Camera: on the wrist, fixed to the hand. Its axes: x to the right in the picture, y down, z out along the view.
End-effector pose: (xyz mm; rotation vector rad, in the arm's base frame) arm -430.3 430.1 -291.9 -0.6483 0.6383 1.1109
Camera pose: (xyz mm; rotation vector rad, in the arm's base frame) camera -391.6 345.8 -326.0 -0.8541 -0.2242 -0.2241
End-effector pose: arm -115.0 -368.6 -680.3 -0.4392 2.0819 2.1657
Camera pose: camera -76.8 -442.8 -733.2 -1.1803 0.7784 1.2375
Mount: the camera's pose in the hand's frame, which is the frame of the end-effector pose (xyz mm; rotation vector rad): -12.6 -57.0 -79.7 -0.1493 -0.2264 -1.5328
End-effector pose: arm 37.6 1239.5 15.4 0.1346 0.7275 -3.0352
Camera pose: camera 54.4 1326.4 -28.5 0.5251 -0.5936 1.5669
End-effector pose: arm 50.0 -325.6 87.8 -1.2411 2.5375 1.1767
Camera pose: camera 117.9 -392.4 114.1 -2.1347 0.7241 0.8866
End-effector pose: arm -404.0 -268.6 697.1 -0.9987 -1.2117 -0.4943
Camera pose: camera -409.6 -366.9 704.6 -0.0325 -2.0357 -1.6847
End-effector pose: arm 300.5 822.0 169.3 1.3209 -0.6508 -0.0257
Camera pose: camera 345.7 881.7 104.8 1.3920 0.3109 -1.4374
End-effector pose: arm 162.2 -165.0 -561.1 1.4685 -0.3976 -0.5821
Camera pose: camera 191.6 -93.5 -622.6 1.3487 0.7157 -1.9267
